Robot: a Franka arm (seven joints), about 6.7 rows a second.
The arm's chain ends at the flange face. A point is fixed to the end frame.
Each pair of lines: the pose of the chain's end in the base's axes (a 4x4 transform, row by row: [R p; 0 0 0 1], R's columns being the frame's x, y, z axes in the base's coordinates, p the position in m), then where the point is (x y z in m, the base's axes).
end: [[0.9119 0.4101 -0.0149 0.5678], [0.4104 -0.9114 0.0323 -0.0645], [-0.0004 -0.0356 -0.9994 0.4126], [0 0 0 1]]
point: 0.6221 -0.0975 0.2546
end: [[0.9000 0.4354 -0.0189 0.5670], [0.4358 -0.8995 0.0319 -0.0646], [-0.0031 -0.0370 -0.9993 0.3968], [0 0 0 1]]
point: 0.6217 -0.0961 0.2387
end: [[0.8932 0.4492 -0.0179 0.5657], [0.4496 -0.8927 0.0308 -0.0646], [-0.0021 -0.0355 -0.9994 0.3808], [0 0 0 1]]
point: 0.6211 -0.0954 0.2228
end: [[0.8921 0.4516 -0.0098 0.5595], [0.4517 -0.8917 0.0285 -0.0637], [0.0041 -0.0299 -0.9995 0.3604], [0 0 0 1]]
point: 0.6163 -0.0947 0.2029
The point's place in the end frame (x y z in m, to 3 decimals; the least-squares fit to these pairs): 0.036 0.058 0.156
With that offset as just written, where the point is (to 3 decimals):
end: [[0.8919 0.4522 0.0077 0.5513], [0.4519 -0.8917 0.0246 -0.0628], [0.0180 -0.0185 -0.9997 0.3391], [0 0 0 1]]
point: 0.611 -0.094 0.183
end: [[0.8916 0.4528 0.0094 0.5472], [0.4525 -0.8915 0.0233 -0.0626], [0.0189 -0.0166 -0.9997 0.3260], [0 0 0 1]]
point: 0.607 -0.094 0.170
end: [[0.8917 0.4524 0.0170 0.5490], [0.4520 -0.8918 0.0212 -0.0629], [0.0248 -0.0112 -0.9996 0.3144], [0 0 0 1]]
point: 0.610 -0.095 0.159
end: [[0.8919 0.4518 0.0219 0.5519], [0.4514 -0.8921 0.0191 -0.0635], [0.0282 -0.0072 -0.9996 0.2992], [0 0 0 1]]
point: 0.614 -0.096 0.144
